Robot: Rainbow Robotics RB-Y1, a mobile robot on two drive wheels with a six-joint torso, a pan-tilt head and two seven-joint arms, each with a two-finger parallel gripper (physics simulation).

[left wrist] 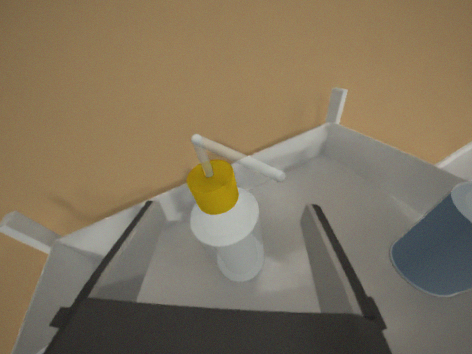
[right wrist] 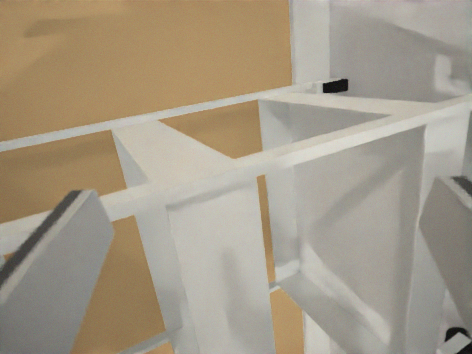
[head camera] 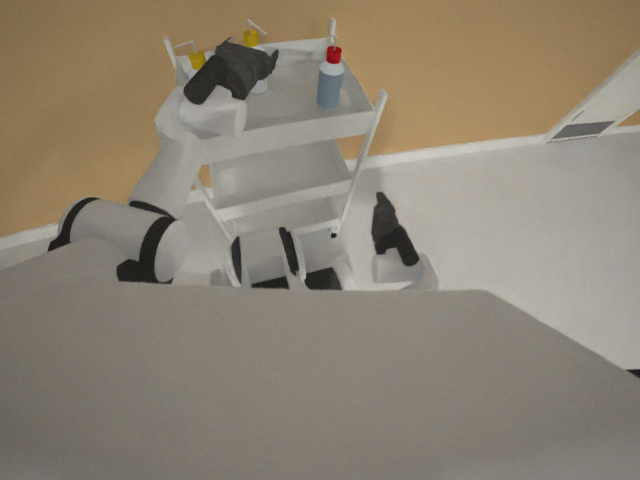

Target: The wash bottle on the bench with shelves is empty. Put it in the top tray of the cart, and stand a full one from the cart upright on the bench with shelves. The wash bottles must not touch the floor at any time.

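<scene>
The white cart has three trays. In its top tray, a yellow-capped wash bottle with a pale body stands upright. Another yellow-capped bottle stands at the tray's left, partly behind my left arm. A red-capped wash bottle with a blue body stands at the tray's right. My left gripper is open over the tray; the first bottle appears between its fingers in the left wrist view, not gripped. My right gripper is open beside the cart's lower right. The bench does not show.
A tan wall stands behind the cart. A white door is at the upper right. Pale floor lies right of the cart. A large grey surface fills the lower head view.
</scene>
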